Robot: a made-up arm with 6 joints. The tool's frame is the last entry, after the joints.
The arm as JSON. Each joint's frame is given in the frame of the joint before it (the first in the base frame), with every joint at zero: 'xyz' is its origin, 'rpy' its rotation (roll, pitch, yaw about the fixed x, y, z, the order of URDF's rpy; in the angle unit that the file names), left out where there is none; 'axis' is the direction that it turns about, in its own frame. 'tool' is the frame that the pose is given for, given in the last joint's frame.
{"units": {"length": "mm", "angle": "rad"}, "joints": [
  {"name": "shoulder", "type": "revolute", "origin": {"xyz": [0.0, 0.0, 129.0]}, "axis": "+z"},
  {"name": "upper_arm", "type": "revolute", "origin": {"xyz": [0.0, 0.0, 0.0]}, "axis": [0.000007, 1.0, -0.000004]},
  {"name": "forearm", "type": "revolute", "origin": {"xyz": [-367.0, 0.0, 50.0]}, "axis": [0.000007, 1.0, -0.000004]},
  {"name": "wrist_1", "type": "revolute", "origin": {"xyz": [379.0, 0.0, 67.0]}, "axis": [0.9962, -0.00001, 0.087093]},
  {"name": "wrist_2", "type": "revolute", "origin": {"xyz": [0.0, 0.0, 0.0]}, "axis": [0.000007, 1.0, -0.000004]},
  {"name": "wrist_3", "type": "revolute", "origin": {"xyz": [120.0, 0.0, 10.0]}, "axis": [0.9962, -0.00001, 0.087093]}
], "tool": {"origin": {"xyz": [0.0, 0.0, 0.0], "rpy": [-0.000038, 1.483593, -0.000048]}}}
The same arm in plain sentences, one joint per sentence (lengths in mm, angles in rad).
The arm has six revolute joints in a row. What follows holds with every joint at zero, and every direction is one of the base frame's.
Joint 1 is mounted 129.0 mm along +z from the base frame's origin and turns about +z.
Joint 2 is mounted at the same point as joint 1 and turns about +y.
Joint 3 is mounted 367.0 mm along -x and 50.0 mm along +z from joint 2 and turns about +y.
Joint 4 is mounted 379.0 mm along +x and 67.0 mm along +z from joint 3 and turns about the direction (0.9962, 0, 0.0871).
Joint 5 is mounted at the same point as joint 4 and turns about +y.
Joint 6 is mounted 120.0 mm along +x and 10.0 mm along +z from joint 5 and turns about the direction (0.9962, 0, 0.0871).
The tool frame, which is the frame that the pose is given for, is mounted at the same point as joint 6; its axes are the base frame's turned by roll 0.0000, pitch 1.4836 and yaw 0.0000 rad (as in URDF: about the fixed x, then y, then z).

